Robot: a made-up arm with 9 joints. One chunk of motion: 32 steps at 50 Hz.
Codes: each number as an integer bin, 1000 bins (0 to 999) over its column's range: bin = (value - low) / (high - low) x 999, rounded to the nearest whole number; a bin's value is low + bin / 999 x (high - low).
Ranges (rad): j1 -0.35..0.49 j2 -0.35..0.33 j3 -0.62..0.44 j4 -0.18..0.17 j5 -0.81..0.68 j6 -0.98..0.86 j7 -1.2..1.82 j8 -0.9..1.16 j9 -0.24..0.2
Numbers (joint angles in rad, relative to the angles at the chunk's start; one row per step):
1: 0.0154 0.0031 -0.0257 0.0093 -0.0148 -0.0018 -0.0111 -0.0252 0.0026
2: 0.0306 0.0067 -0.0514 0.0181 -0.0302 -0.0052 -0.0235 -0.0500 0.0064
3: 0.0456 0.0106 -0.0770 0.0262 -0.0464 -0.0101 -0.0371 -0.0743 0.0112
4: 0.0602 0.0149 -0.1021 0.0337 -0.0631 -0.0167 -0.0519 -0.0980 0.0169
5: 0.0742 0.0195 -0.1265 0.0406 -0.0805 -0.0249 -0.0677 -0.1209 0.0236
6: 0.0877 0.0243 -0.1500 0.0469 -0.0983 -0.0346 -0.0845 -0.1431 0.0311
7: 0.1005 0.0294 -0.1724 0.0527 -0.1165 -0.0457 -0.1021 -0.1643 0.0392
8: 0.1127 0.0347 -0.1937 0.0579 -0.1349 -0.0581 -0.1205 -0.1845 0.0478
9: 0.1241 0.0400 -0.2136 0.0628 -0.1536 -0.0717 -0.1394 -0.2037 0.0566
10: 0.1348 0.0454 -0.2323 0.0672 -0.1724 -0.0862 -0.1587 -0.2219 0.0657
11: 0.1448 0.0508 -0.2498 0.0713 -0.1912 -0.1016 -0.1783 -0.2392 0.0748
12: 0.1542 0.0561 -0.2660 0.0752 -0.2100 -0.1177 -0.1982 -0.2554 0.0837
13: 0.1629 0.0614 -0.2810 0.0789 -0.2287 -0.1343 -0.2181 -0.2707 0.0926
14: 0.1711 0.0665 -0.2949 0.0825 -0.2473 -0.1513 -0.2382 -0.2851 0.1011
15: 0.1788 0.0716 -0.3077 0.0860 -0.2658 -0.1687 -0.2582 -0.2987 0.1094
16: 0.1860 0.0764 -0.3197 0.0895 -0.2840 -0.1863 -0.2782 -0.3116 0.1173
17: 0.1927 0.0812 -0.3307 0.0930 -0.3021 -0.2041 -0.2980 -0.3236 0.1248
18: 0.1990 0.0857 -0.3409 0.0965 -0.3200 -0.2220 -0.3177 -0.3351 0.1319
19: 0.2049 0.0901 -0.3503 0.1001 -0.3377 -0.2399 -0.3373 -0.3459 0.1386
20: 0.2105 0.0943 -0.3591 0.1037 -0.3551 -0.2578 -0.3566 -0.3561 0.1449
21: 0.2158 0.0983 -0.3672 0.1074 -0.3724 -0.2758 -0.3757 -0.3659 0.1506
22: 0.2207 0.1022 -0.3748 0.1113 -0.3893 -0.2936 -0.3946 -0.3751 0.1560
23: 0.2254 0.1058 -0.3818 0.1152 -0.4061 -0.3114 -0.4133 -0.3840 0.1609
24: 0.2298 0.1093 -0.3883 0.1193 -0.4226 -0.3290 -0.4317 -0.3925 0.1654
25: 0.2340 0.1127 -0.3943 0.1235 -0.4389 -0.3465 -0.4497 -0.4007 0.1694
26: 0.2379 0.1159 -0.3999 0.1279 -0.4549 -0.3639 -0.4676 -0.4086 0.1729
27: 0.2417 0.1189 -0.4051 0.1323 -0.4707 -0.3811 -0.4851 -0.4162 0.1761
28: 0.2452 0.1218 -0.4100 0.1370 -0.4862 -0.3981 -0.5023 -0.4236 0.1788
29: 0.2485 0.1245 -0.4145 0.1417 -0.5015 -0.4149 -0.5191 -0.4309 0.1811
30: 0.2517 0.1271 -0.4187 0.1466 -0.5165 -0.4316 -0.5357 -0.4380 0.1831
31: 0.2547 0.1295 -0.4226 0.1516 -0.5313 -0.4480 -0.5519 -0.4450 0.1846
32: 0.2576 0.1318 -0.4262 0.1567 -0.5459 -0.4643 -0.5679 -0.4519 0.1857
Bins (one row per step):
1: 435 519 560 540 533 531 393 424 551
2: 453 524 536 565 523 529 389 412 559
3: 470 530 512 589 512 527 385 400 570
4: 488 536 488 610 501 523 380 389 583
5: 504 543 465 630 489 519 375 378 598
6: 521 550 443 648 477 513 369 367 616
7: 536 557 422 664 465 507 363 357 634
8: 550 565 402 679 453 501 357 347 653
9: 564 573 383 693 440 493 351 338 673
10: 577 581 365 706 427 485 344 329 694
11: 588 589 349 717 415 477 338 320 715
12: 600 597 334 728 402 468 331 313 735
13: 610 604 319 739 390 459 325 305 755
14: 620 612 306 749 377 450 318 298 774
15: 629 619 294 759 365 440 312 292 793
16: 637 626 283 769 353 431 305 285 811
17: 645 633 273 779 341 421 298 280 828
18: 653 640 263 789 329 412 292 274 844
19: 660 647 254 799 317 402 285 269 860
20: 667 653 246 810 305 392 279 264 874
21: 673 659 238 820 293 382 273 259 887
22: 679 664 231 831 282 373 266 255 899
23: 684 670 224 843 271 363 260 250 910
24: 690 675 218 854 260 353 254 246 920
25: 695 680 213 866 249 344 248 242 930
26: 699 684 207 879 238 335 242 238 937
27: 704 689 203 891 227 325 236 235 945
28: 708 693 198 905 217 316 231 231 951
29: 712 697 194 918 207 307 225 227 956
30: 716 701 190 932 197 298 220 224 961
31: 719 704 186 946 187 289 214 221 964
32: 723 708 183 961 177 280 209 217 967

